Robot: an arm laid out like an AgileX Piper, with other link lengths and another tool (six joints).
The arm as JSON. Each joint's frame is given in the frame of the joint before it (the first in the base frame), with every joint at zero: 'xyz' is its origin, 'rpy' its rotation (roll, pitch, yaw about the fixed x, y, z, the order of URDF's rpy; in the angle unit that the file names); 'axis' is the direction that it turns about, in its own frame. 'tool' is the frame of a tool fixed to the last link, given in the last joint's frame.
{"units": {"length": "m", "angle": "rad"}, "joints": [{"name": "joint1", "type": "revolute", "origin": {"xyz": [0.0, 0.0, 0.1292], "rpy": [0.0, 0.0, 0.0]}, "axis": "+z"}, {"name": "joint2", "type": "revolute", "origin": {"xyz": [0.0, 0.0, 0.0], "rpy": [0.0, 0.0, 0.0]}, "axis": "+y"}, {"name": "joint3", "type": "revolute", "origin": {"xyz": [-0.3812, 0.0, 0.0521], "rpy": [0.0, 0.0, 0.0]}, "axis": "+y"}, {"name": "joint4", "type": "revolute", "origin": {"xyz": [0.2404, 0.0, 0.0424], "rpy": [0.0, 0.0, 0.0]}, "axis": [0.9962, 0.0, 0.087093]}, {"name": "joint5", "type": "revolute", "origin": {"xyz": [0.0, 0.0, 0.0], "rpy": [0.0, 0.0, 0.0]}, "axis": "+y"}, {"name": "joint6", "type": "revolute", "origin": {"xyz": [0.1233, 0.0, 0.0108], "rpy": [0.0, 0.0, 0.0]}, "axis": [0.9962, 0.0, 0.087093]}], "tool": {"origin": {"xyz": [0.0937, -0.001, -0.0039], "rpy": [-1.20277, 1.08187, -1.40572]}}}
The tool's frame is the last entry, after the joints.
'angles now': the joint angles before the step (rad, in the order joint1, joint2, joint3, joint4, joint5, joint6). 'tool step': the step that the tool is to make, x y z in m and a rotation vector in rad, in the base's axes. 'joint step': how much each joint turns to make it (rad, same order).
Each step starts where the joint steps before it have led.
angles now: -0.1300 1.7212 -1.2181 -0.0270 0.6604 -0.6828
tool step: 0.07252 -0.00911 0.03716 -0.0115 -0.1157 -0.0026
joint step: -0.0001 0.1140 -0.2814 0.0043 0.0512 -0.0001
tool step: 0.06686 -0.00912 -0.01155 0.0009 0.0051 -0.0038
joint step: 0.0001 0.1947 -0.2968 -0.0004 0.1073 0.0019
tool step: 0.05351 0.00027 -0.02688 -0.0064 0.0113 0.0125
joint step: 0.0140 0.1832 -0.2604 -0.0075 0.0877 0.0000
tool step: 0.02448 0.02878 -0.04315 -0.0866 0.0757 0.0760
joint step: 0.0747 0.1302 -0.1285 -0.0921 0.0671 -0.0001
